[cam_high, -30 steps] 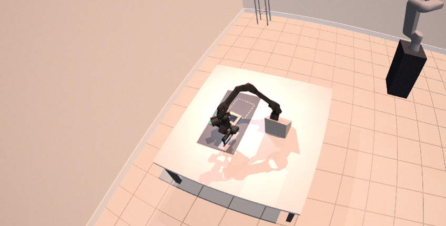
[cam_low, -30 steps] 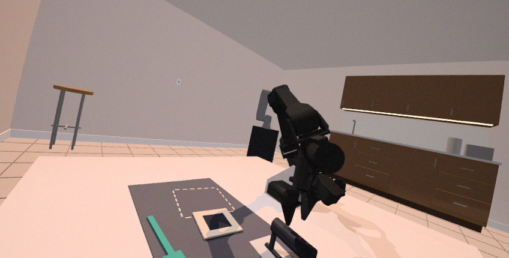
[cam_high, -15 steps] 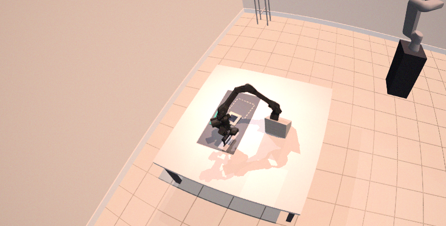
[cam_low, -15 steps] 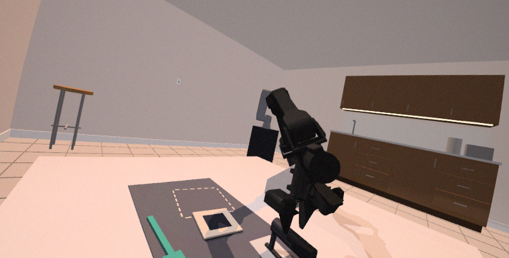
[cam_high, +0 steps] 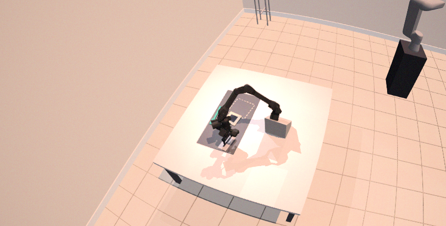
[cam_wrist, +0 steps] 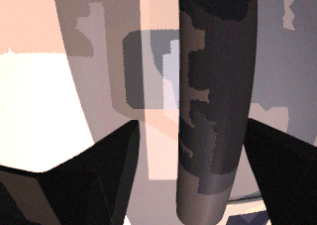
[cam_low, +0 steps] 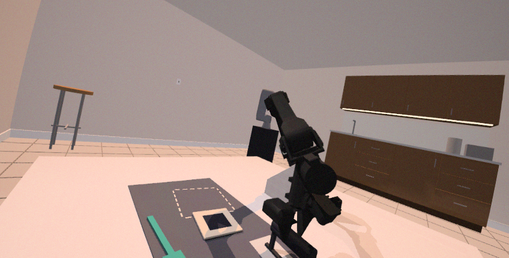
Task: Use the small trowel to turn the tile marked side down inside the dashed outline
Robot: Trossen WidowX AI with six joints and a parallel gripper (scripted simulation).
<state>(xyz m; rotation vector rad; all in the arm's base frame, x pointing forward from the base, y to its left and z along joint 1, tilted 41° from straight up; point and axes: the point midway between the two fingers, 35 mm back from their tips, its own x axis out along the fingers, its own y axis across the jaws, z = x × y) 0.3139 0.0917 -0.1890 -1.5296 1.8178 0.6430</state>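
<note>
The trowel lies 30 mm to the left of my gripper tip, 30 mm below it and 10 mm ahead of it. Also, from my gripper tip: square tile: 210 mm to the right, 60 mm below, 60 mm ahead; dark mat: 200 mm to the right, 80 mm below, 80 mm ahead; green strip: 220 mm ahead, 180 mm to the right, 60 mm below.
</note>
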